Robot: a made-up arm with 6 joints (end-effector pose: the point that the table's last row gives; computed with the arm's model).
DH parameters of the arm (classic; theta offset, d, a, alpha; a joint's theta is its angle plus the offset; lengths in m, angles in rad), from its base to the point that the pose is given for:
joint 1: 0 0.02 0 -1.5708
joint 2: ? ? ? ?
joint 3: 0 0.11 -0.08 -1.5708
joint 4: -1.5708 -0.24 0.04 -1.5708
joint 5: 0 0.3 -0.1 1.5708
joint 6: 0 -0.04 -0.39 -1.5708
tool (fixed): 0 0.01 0 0
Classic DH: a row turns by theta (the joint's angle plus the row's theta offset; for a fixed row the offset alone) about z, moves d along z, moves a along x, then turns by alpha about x.
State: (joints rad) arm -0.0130 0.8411 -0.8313 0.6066 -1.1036 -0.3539
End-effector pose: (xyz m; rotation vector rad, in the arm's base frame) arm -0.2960 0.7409 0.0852 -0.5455 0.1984 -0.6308
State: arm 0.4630 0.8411 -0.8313 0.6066 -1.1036 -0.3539
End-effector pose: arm -0.6026 0.5229 0.0852 -0.5677 0.0632 -0.1680
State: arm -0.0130 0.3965 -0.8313 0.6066 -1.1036 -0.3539
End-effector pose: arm -0.2943 0.7409 -0.0526 -0.3987 -0.2220 -0.7366
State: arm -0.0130 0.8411 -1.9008 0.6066 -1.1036 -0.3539
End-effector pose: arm -0.5637 0.1183 -0.1470 -1.2283 -0.2514 0.1088
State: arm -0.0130 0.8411 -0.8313 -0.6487 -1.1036 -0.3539
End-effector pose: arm 0.1282 0.8423 -0.2414 -1.4305 1.0066 -1.0417
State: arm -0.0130 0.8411 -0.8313 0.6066 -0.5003 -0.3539
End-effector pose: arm -0.3813 0.5347 0.2471 -0.6549 0.4040 -0.0587
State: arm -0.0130 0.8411 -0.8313 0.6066 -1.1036 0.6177
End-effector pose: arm -0.2774 0.5048 -0.1917 -0.7936 -0.7156 -0.3097
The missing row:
joint 2: -1.5708 0.13 0.17 -1.5708
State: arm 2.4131 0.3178 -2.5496 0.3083 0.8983 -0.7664
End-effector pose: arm -0.0189 -0.4890 -0.0339 2.1574 2.1104 0.0036
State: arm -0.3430 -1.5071 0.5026 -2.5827 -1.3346 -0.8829
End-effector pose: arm 0.4046 0.8374 0.4473 -0.2492 1.5889 -1.3839
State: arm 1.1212 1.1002 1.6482 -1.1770 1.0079 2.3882
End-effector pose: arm 0.0287 0.6599 0.1350 1.1359 0.3096 -1.2523
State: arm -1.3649 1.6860 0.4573 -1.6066 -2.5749 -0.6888
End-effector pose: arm 0.6748 0.3074 -0.6166 0.9814 -2.3428 0.1507
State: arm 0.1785 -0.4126 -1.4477 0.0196 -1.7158 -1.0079
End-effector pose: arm 0.1796 0.7929 -0.1557 0.1628 -0.7476 -1.4517
